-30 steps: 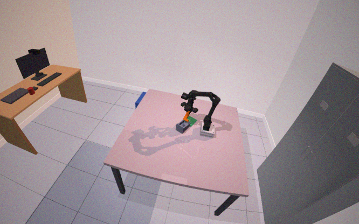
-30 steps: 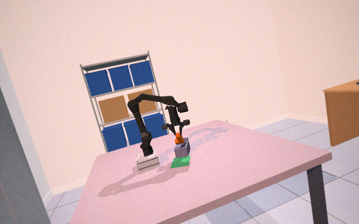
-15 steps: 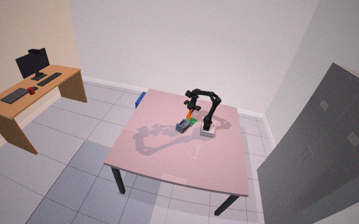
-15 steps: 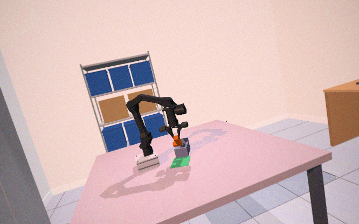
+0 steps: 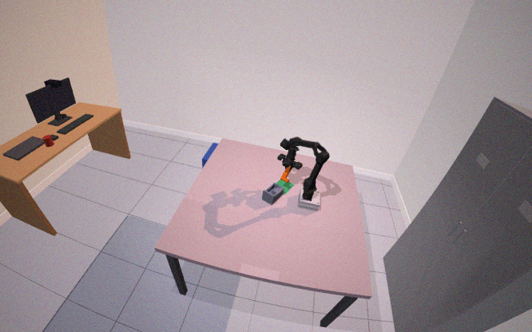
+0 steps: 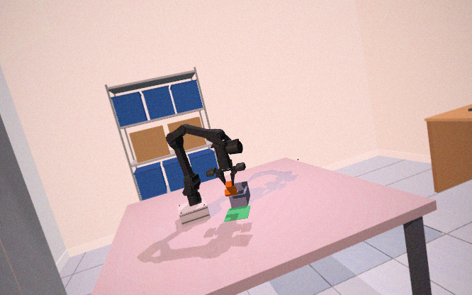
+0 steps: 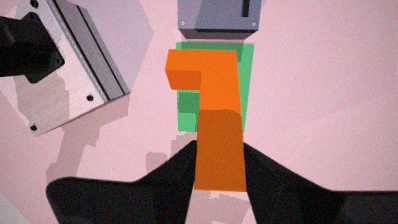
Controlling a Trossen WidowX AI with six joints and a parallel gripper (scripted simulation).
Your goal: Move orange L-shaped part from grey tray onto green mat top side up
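Now: the green mat 10 mm ahead of my gripper tip, 10 mm to the left of it and 160 mm below it. Round my gripper tip: orange L-shaped part: 30 mm to the left, 30 mm below.
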